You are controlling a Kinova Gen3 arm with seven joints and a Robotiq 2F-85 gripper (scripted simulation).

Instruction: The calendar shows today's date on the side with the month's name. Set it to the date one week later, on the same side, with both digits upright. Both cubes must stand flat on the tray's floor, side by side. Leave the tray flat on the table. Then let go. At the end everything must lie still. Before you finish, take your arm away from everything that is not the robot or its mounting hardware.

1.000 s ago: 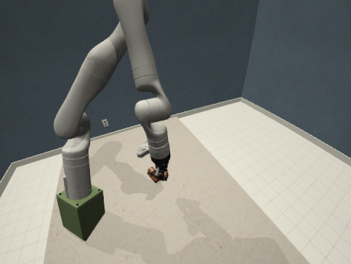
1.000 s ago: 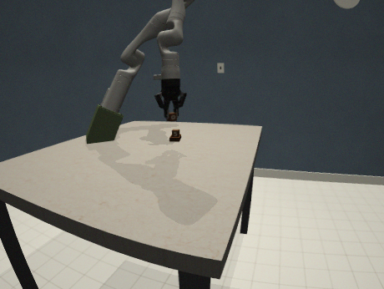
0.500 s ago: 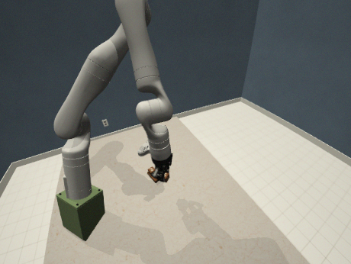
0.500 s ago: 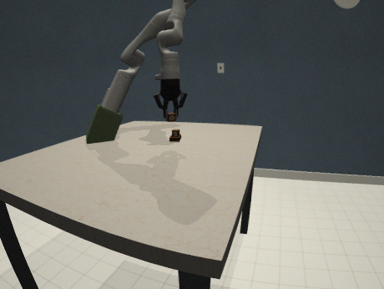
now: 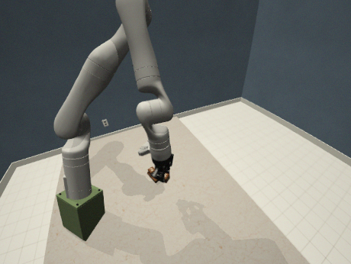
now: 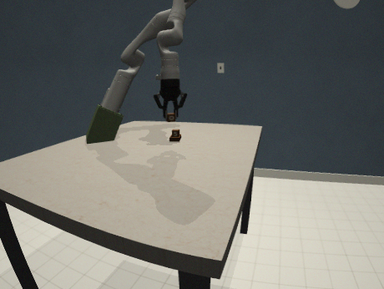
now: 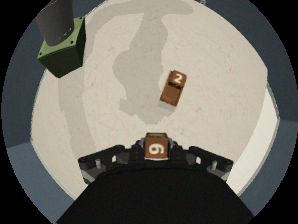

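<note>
My hand is 4 cm past the brown calendar tray, 11 cm to the right of it and 12 cm above it. From my hand the other things lie so: brown digit cube 1 cm below.
</note>
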